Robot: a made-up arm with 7 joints. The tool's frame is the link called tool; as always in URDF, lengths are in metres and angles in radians. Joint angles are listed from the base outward.
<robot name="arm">
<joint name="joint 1" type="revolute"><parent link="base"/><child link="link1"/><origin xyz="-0.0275 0.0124 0.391" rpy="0 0 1.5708"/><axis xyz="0 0 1"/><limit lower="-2.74" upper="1.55"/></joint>
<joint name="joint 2" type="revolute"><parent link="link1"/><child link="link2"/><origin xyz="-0.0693 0.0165 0.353" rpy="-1.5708 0 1.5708"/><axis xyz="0 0 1"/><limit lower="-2.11" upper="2.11"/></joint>
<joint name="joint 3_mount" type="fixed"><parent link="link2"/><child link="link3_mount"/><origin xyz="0.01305 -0.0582 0.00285"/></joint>
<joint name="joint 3" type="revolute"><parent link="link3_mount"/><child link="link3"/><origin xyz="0.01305 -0.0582 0.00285" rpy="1.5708 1.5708 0"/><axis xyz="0 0 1"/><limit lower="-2.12" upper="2.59"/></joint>
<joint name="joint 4" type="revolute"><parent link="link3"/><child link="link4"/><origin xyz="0.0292 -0.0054 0.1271" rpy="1.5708 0 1.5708"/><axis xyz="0 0 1"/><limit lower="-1.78" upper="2.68"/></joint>
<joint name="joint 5" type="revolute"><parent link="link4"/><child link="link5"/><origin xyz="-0.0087 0.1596 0.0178" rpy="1.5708 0 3.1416"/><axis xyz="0 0 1"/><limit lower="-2.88" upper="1.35"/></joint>
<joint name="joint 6" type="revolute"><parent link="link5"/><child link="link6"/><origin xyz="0.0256 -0.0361 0.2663" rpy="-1.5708 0 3.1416"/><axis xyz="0 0 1"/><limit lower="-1.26" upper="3.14"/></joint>
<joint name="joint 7" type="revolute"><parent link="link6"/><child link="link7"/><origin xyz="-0.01 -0.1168 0.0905" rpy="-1.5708 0 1.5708"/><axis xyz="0 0 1"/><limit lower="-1.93" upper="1.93"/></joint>
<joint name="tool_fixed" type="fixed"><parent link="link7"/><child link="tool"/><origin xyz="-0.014 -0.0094 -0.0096" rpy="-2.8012 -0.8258 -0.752"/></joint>
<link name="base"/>
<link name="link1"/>
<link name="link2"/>
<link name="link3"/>
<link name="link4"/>
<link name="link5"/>
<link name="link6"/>
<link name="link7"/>
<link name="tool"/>
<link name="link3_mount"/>
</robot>
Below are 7 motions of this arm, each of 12 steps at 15 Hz.
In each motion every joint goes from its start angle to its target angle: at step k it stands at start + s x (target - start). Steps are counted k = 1, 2, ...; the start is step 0. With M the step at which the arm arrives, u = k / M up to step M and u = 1 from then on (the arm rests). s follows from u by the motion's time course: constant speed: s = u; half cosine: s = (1 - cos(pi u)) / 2; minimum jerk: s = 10 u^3 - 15 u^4 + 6 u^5.
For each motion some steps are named. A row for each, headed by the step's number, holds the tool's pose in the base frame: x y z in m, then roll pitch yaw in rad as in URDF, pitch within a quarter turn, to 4 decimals.
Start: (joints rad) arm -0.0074 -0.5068 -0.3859 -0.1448 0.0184 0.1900 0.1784
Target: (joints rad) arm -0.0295 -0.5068 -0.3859 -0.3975 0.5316 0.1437 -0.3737
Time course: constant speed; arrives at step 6
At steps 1, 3, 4, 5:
1: 0.2282 -0.1207 1.4983 2.4313 0.5800 -0.9048
3: 0.2110 -0.1063 1.5073 2.3235 0.4536 -0.7708
4: 0.2021 -0.0971 1.5115 2.2663 0.3832 -0.7020
5: 0.1928 -0.0866 1.5155 2.2066 0.3088 -0.6317

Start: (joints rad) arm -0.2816 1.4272 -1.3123 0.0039 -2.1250 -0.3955 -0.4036
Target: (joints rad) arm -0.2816 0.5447 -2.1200 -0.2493 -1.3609 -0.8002 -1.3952
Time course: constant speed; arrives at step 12
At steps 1, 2, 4, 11, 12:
1: -0.7655 0.3050 0.8951 0.2359 0.4824 0.7802
2: -0.7472 0.3082 0.9453 0.2428 0.5111 0.8306
4: -0.6989 0.3110 1.0440 0.2745 0.5723 0.9454
11: -0.4172 0.2707 1.3328 0.6323 0.6786 1.5850
12: -0.3652 0.2579 1.3618 0.7009 0.6560 1.6969

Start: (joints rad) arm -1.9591 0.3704 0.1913 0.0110 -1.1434 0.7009 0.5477
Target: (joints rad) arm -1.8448 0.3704 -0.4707 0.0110 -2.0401 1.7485 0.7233
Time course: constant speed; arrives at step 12
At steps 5, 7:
5: 0.1665 0.3797 1.3662 -2.4839 -0.3240 2.5401
7: 0.1819 0.3345 1.3596 -2.4683 -0.4051 2.2758

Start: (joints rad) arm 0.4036 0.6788 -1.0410 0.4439 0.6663 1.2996 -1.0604
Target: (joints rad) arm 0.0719 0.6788 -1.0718 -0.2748 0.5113 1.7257 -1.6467
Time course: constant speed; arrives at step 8
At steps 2, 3, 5, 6, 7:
2: -0.4199 -0.3601 1.2323 -2.7011 -0.3535 -2.0035
3: -0.4632 -0.3109 1.2203 -2.6265 -0.3214 -2.2216
5: -0.5284 -0.2041 1.1882 -2.5049 -0.1964 -2.6275
6: -0.5500 -0.1486 1.1688 -2.4633 -0.1087 -2.8123
7: -0.5643 -0.0929 1.1477 -2.4358 -0.0078 -2.9856

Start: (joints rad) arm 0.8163 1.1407 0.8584 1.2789 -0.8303 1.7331 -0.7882
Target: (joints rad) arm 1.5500 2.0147 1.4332 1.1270 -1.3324 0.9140 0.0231
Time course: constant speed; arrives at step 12
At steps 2, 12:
2: -0.5135 -0.2287 1.0212 -1.0984 -1.0657 -2.5684
12: -0.3732 -0.5031 0.4365 -1.2636 -0.7878 -1.6134

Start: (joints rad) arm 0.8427 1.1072 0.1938 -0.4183 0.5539 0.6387 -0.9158
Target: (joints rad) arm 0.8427 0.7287 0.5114 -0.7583 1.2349 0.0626 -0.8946
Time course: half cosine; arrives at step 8
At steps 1, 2, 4, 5, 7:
1: -0.3917 -0.6878 0.9136 -1.0993 -1.1137 -1.9854
2: -0.3890 -0.6866 0.9423 -0.8630 -1.1762 -2.2168
4: -0.3807 -0.6756 1.0250 0.0387 -1.1352 -3.1126
5: -0.3755 -0.6673 1.0609 0.2873 -1.0019 2.9193
7: -0.3648 -0.6563 1.0997 0.4241 -0.7832 2.7707

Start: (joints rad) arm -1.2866 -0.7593 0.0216 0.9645 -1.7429 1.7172 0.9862
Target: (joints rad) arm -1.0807 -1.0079 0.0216 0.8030 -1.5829 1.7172 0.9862
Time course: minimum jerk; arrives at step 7
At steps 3, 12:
3: 0.2529 -0.4972 0.9689 1.8969 0.2564 -1.8082
12: 0.3178 -0.4903 0.9265 1.9500 0.3598 -1.6850

